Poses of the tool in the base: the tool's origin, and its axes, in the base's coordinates. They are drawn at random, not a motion.
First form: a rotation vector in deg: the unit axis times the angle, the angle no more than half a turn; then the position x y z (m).
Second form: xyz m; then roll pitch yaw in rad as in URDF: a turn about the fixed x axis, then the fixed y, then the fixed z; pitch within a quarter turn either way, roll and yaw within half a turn. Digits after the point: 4 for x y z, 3 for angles.
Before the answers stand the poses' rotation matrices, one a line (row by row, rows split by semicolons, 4 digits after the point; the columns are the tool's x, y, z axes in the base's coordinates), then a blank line. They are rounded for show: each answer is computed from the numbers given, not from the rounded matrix.
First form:
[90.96 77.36 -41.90 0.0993 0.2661 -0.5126]
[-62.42 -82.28 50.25 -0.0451 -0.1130 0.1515]
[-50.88 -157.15 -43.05 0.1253 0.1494 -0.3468]
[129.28 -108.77 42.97 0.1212 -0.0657 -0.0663]
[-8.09 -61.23 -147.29 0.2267 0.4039 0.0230]
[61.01 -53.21 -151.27 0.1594 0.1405 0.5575]
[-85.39 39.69 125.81 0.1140 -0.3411 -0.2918]
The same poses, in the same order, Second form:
0.2288 0.9671 0.1114; 0.4351 0.0008 -0.9004; -0.8708 0.2545 -0.4206
-0.0008 0.1560 -0.9878; 0.9500 0.3086 0.0480; 0.3123 -0.9383 -0.1484
-0.8103 0.5860 0.0006; 0.5045 0.6971 0.5095; 0.2981 0.4131 -0.8605
0.1021 -0.9475 0.3030; -0.8988 -0.2184 -0.3801; 0.4263 -0.2336 -0.8739
-0.9330 0.3574 -0.0424; -0.2821 -0.6531 0.7027; 0.2234 0.6676 0.7102
-0.7377 -0.0901 -0.6691; -0.3486 -0.7979 0.4918; -0.5782 0.5961 0.5571
-0.3542 -0.5746 -0.7378; 0.0472 -0.7989 0.5996; -0.9340 0.1775 0.3101

[0.0993 0.2661 -0.5126 2.597 1.057 1.087]
[-0.0451 -0.1130 0.1515 -1.728 -0.318 1.572]
[0.1253 0.1494 -0.3468 2.694 -0.303 2.585]
[0.1212 -0.0657 -0.0663 -2.880 -0.440 -1.458]
[0.2267 0.4039 0.0230 0.754 -0.225 -2.848]
[0.1594 0.1405 0.5575 0.819 0.617 -2.700]
[0.1140 -0.3411 -0.2918 0.520 1.205 3.009]

